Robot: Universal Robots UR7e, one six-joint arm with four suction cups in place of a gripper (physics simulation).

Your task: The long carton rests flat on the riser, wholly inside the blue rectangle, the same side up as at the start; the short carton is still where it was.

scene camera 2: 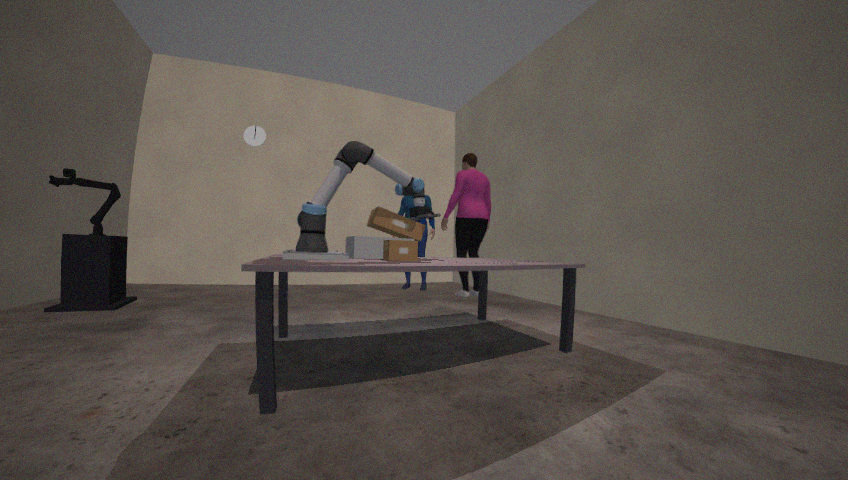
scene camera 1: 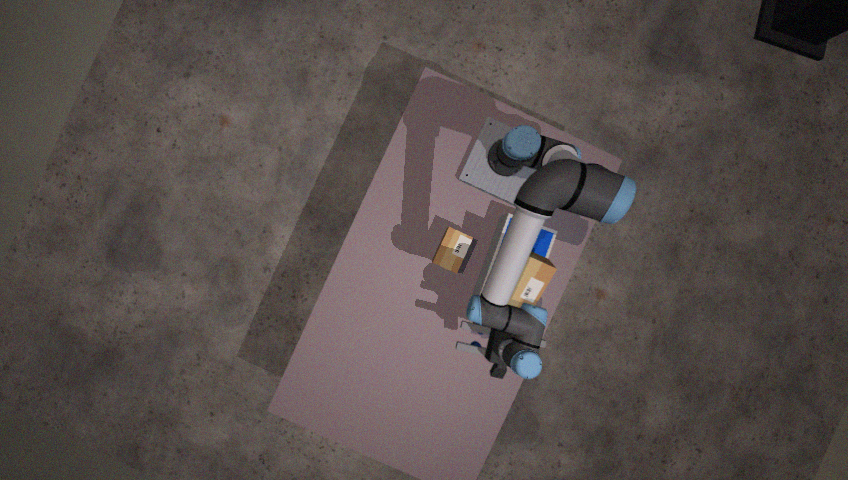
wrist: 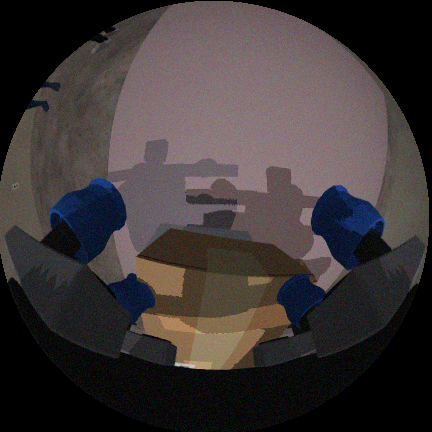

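Pixels of known places: hand at its tool point: (wrist: 218,258); arm's base at its link origin: (scene camera 2: 311,251) (scene camera 1: 506,157).
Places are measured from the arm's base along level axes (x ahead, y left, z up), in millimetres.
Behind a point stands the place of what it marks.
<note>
The long brown carton (scene camera 1: 540,270) {x 407, y 158, z 249 mm} (scene camera 2: 389,226) {x 432, y 43, z 150 mm} (wrist: 220,295) {x 651, y 101, z 174 mm} is tilted over the grey riser (scene camera 2: 364,246) {x 286, y 44, z 32 mm} (wrist: 240,234) {x 589, y 42, z -14 mm}. In scene camera 2 its left end stands high in the air and its right end is low, near the riser's top. Part of the blue rectangle (scene camera 1: 543,242) {x 300, y 206, z 87 mm} shows beside the arm; the rest is hidden. The short carton (scene camera 1: 446,255) {x 446, y -135, z 67 mm} (scene camera 2: 392,251) {x 354, y -157, z 12 mm} stands on the table beside the riser. My gripper (scene camera 1: 502,340) {x 686, y 104, z 171 mm} (scene camera 2: 424,215) {x 686, y 104, z 171 mm} (wrist: 217,260) {x 686, y 104, z 171 mm} is open, suction off, close to the long carton's low end. Contact between cups and carton cannot be told.
The pink table (scene camera 1: 357,333) {x 856, y -394, z -33 mm} (scene camera 2: 505,265) {x 685, y -575, z -34 mm} carries the arm's base plate (scene camera 1: 487,172) {x 78, y -57, z -2 mm} (scene camera 2: 297,255) {x -84, y -128, z -15 mm}. A person in pink (scene camera 2: 473,193) and one in blue (scene camera 2: 406,205) stand beyond the table. A black pedestal (scene camera 2: 92,267) with a small arm stands at the left.
</note>
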